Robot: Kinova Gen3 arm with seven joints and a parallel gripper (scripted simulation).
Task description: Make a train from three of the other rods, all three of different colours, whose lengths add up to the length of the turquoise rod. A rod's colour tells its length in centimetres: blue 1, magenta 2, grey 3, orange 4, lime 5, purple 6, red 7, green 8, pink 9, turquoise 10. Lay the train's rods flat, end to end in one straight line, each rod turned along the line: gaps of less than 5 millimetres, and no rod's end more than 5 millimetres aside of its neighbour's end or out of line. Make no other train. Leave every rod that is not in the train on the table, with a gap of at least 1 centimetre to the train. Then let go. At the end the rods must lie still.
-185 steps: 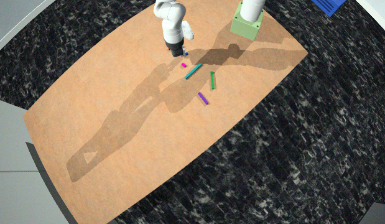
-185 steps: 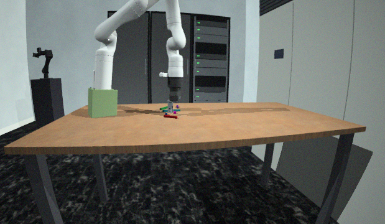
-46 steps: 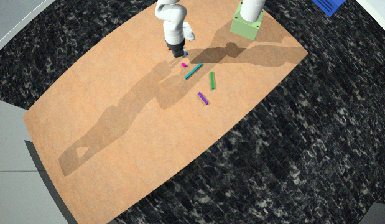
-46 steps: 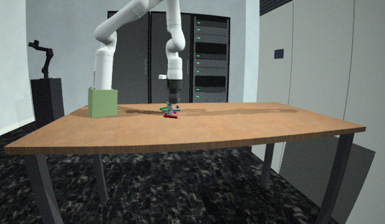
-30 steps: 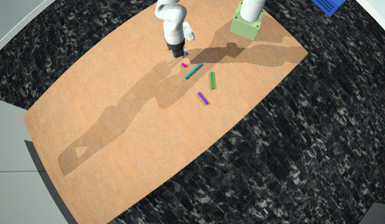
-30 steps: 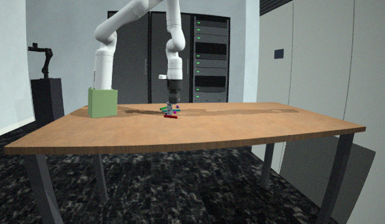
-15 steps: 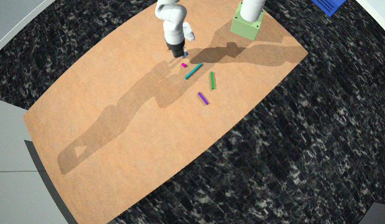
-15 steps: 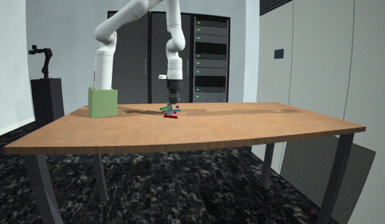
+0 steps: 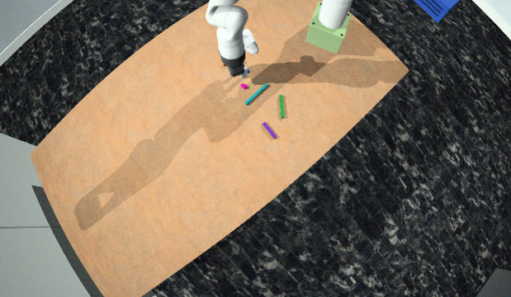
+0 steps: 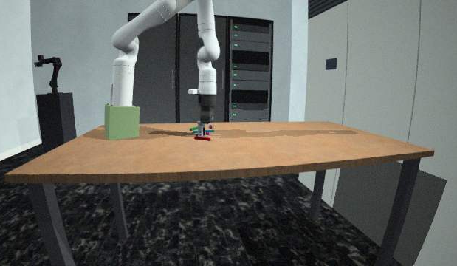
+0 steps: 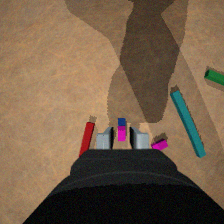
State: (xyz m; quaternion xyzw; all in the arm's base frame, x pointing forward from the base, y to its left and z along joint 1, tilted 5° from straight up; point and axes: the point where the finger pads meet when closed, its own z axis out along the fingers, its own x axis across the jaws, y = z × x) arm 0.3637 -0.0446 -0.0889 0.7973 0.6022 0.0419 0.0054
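Now: the blue rod 2 cm behind my hand, 1 cm to the left of it and 2 cm below it. Also, from my hand: turquoise rod: 1 cm ahead, 9 cm to the left, 2 cm below; then red rod: 5 cm to the right, 2 cm below; then green rod: 3 cm behind, 18 cm to the left, 2 cm below.
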